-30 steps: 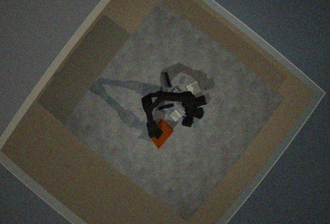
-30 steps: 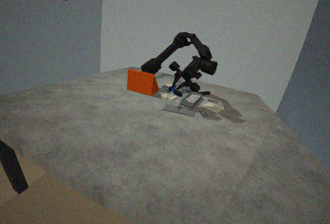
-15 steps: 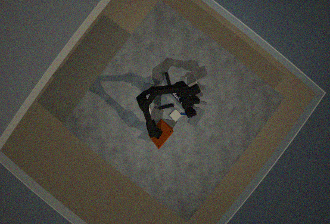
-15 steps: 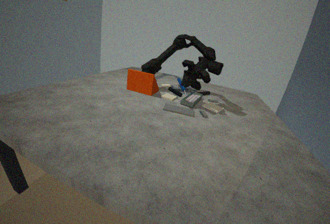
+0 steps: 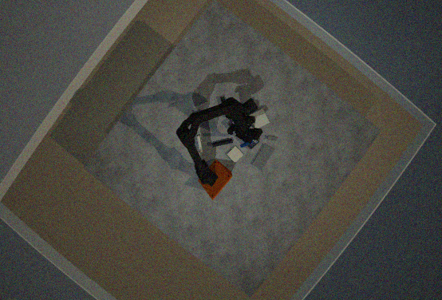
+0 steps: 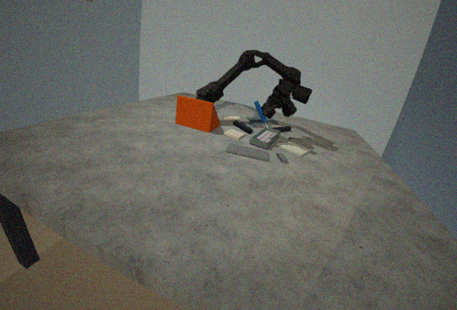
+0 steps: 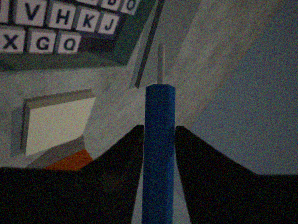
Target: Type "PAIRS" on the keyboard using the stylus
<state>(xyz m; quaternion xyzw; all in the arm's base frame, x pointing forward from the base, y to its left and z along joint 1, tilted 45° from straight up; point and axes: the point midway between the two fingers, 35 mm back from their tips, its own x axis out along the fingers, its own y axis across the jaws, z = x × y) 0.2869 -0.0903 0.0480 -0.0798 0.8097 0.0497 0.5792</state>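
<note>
Now: the blue stylus 1 cm to the right of my gripper tip, 1 cm below it and 1 cm ahead of it. The rest, counted from my gripper tip: cream pad (10 cm below, 10 cm behind, 2 cm to the left); then white pad (15 cm ahead, 10 cm below, 1 cm to the left).
</note>
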